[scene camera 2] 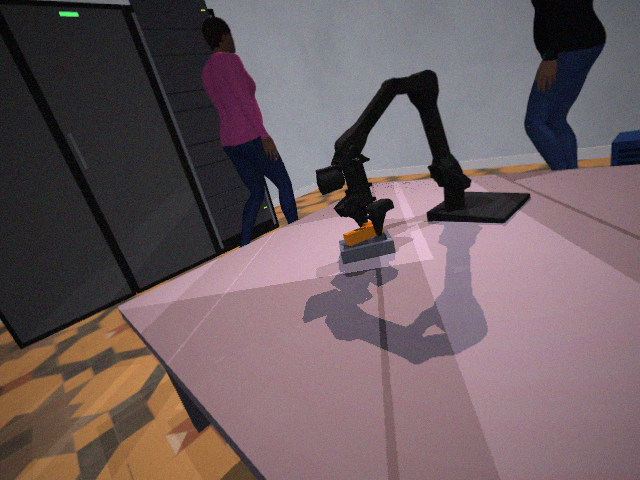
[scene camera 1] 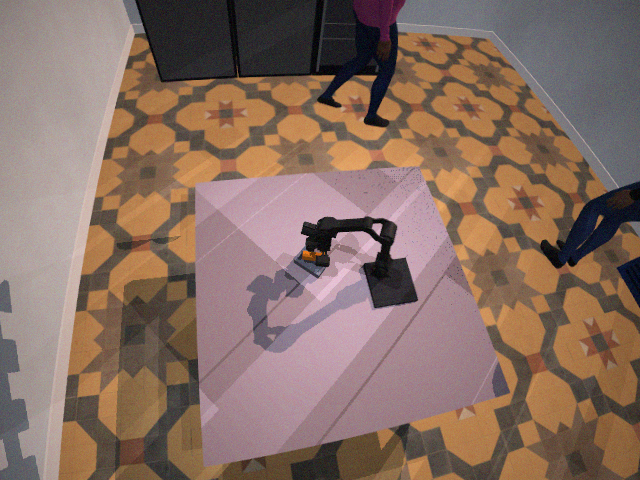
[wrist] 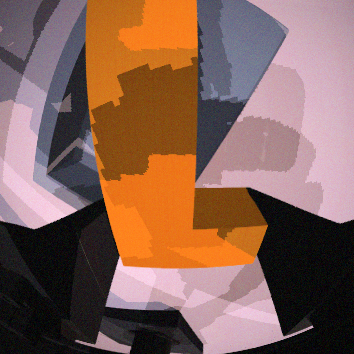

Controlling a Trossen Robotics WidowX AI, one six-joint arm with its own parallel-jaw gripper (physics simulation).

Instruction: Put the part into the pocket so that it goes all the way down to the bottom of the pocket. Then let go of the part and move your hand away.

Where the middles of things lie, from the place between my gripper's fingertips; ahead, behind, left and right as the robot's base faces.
Labels:
I see my gripper 40 mm short of the orange L-shaped block (wrist: 141, 70), 20 mm below it and 10 mm to the left of it. Also, from my hand: grey pocket block (wrist: 233, 51) (60 mm ahead, 10 mm below).

